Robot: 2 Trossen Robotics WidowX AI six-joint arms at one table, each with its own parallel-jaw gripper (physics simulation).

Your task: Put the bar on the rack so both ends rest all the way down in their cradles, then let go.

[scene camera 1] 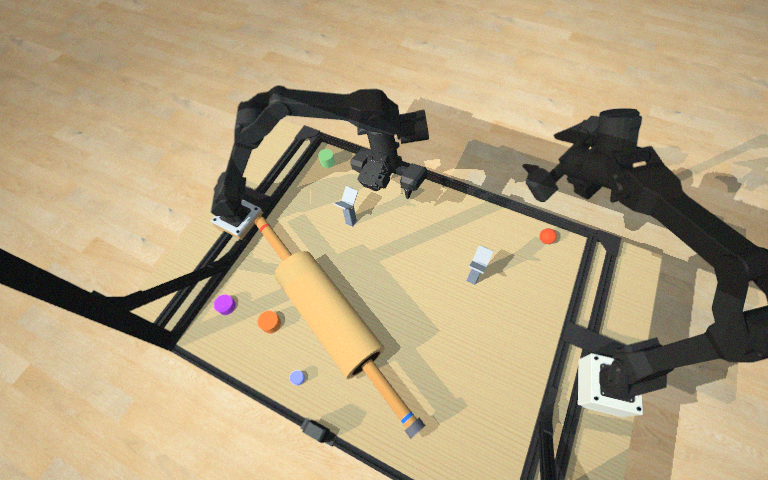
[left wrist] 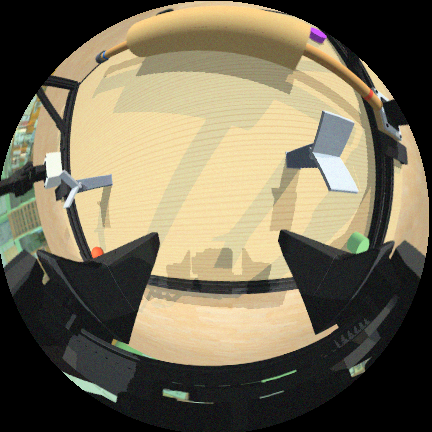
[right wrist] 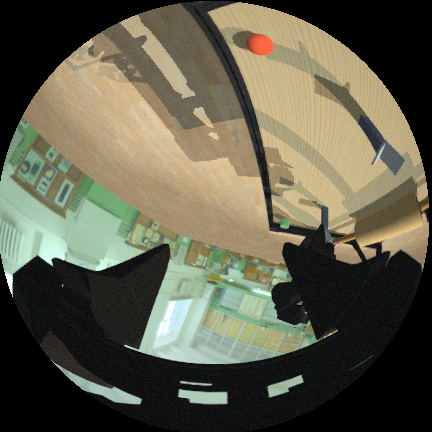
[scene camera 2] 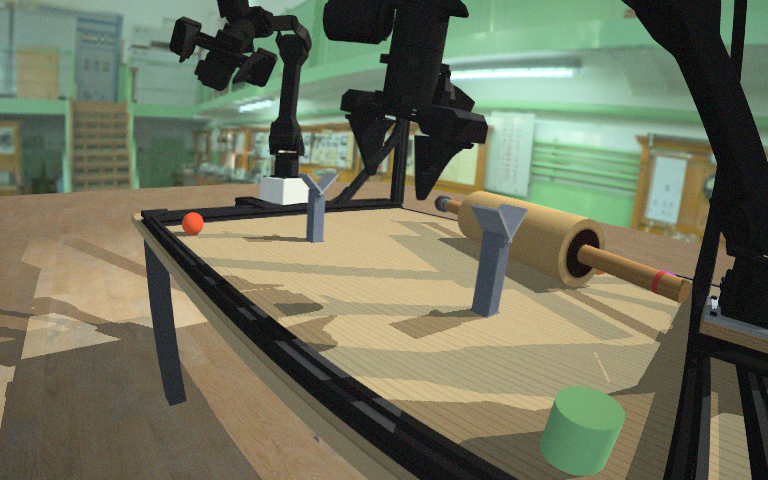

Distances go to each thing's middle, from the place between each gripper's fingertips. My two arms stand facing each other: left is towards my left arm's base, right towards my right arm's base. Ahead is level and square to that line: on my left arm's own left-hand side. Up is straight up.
The green cylinder (scene camera 2: 584, 423) is 40 mm behind my right hand, 570 mm to the left of it and 270 mm below it.
The green cylinder lies 100 mm ahead of my left hand, 280 mm to the left of it and 110 mm below it.
